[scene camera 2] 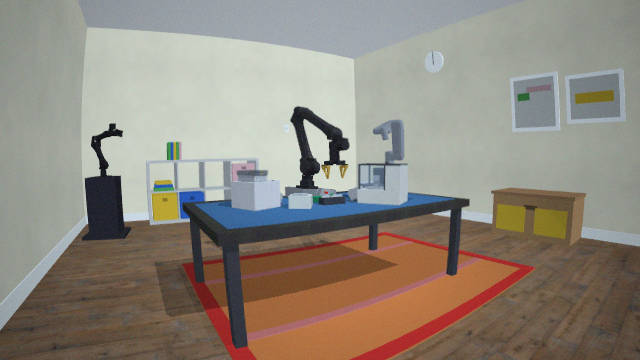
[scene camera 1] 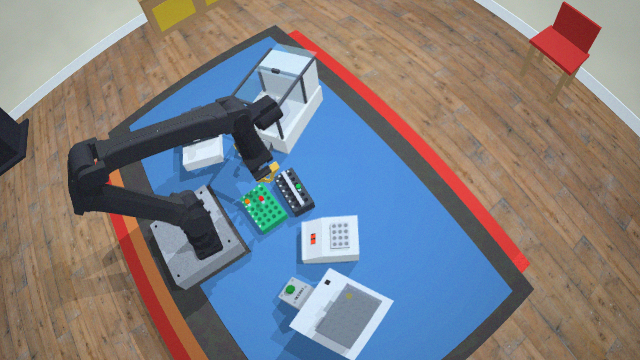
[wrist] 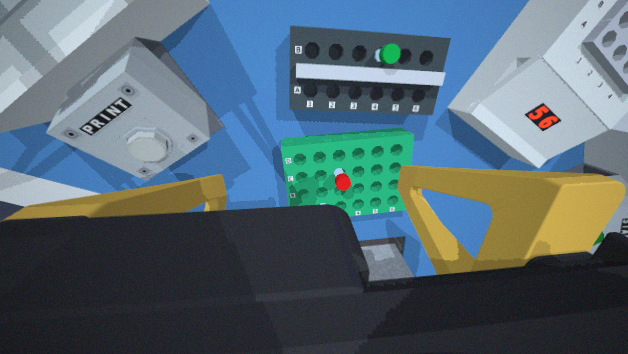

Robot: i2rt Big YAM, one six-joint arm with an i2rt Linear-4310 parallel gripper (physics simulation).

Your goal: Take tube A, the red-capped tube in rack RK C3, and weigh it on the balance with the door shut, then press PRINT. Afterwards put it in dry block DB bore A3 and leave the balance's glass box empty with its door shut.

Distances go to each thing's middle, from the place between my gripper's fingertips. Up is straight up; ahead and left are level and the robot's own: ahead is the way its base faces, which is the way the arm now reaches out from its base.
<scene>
My hand is 130 mm to the right of the PRINT button box [wrist: 138, 111], 90 mm above it and 20 mm short of it. Round my hand: white machine with grey lid [scene camera 1: 340, 311] (450 mm to the right, 40 mm below, 10 mm behind); then balance [scene camera 1: 298, 100] (230 mm to the left, 150 mm ahead, 20 mm below).
</scene>
